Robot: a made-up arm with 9 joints. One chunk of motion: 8 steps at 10 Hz.
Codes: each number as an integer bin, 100 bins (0 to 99) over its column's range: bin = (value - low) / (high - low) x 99, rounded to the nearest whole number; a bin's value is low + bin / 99 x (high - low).
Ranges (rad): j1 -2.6..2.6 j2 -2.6..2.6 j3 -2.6..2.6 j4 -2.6..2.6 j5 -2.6..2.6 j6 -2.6..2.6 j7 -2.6..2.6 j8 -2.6..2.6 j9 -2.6..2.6
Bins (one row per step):
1: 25 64 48 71 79 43 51 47 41
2: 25 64 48 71 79 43 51 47 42
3: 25 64 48 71 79 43 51 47 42
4: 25 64 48 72 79 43 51 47 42
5: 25 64 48 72 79 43 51 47 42
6: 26 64 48 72 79 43 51 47 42
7: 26 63 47 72 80 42 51 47 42
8: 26 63 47 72 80 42 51 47 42
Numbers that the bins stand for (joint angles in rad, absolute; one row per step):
1: -1.2869 0.7616 -0.0788 1.1293 1.5495 -0.3414 0.0788 -0.1313 -0.4465
2: -1.2869 0.7616 -0.0788 1.1293 1.5495 -0.3414 0.0788 -0.1313 -0.3939
3: -1.2869 0.7616 -0.0788 1.1293 1.5495 -0.3414 0.0788 -0.1313 -0.3939
4: -1.2869 0.7616 -0.0788 1.1818 1.5495 -0.3414 0.0788 -0.1313 -0.3939
5: -1.2869 0.7616 -0.0788 1.1818 1.5495 -0.3414 0.0788 -0.1313 -0.3939
6: -1.2343 0.7616 -0.0788 1.1818 1.5495 -0.3414 0.0788 -0.1313 -0.3939
7: -1.2343 0.7091 -0.1313 1.1818 1.6020 -0.3939 0.0788 -0.1313 -0.3939
8: -1.2343 0.7091 -0.1313 1.1818 1.6020 -0.3939 0.0788 -0.1313 -0.3939

